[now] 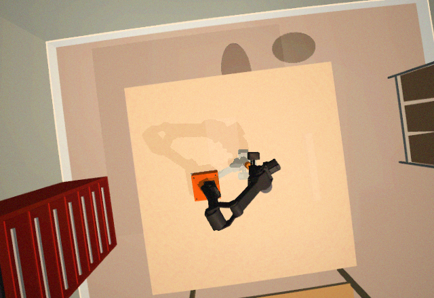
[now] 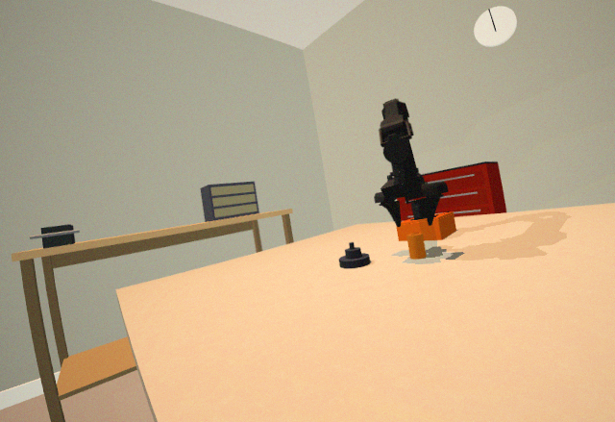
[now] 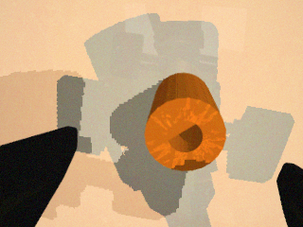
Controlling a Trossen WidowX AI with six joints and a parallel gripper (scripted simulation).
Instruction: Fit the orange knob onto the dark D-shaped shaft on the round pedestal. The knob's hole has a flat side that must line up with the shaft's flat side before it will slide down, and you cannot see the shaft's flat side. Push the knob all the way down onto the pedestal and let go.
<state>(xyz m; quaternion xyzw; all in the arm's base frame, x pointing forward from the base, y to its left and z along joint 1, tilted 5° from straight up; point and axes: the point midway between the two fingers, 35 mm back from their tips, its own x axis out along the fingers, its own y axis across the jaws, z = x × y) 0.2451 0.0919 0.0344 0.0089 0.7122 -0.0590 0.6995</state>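
The orange knob is 50 mm below my gripper tip. Round my gripper tip: dark round pedestal: 90 mm ahead, 140 mm to the right, 50 mm below.
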